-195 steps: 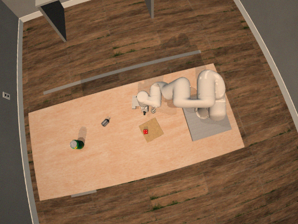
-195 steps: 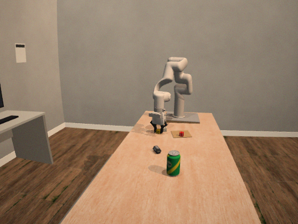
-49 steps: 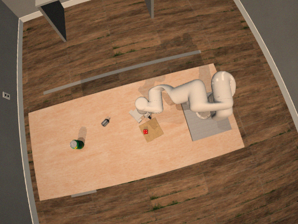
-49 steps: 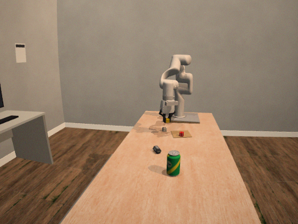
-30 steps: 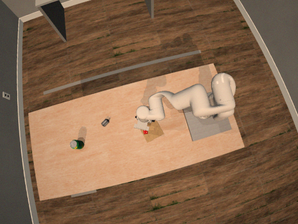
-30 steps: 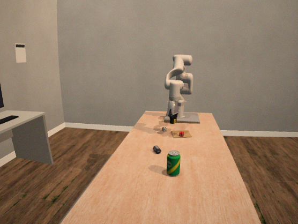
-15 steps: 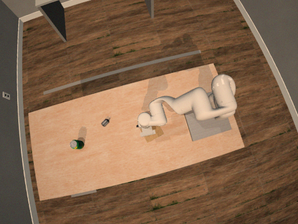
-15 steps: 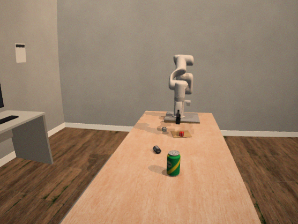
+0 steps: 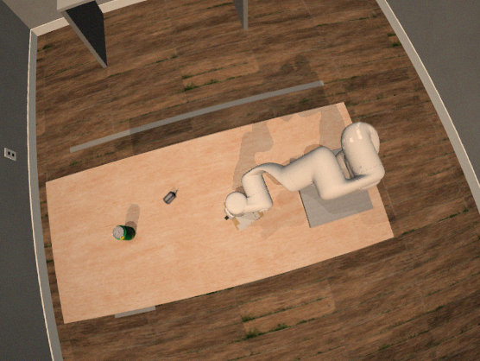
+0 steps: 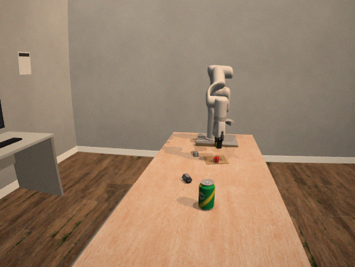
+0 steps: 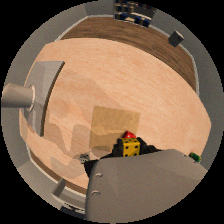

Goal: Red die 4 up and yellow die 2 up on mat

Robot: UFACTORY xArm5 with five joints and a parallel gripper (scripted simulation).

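My gripper is now 9 cm above the red die and 2 cm short of it. The rest, counted from my hand: brown mat 11 cm below, 2 cm to the right, 2 cm behind; then yellow die 1 cm below; then white die 16 cm to the right, 10 cm below, 5 cm behind.
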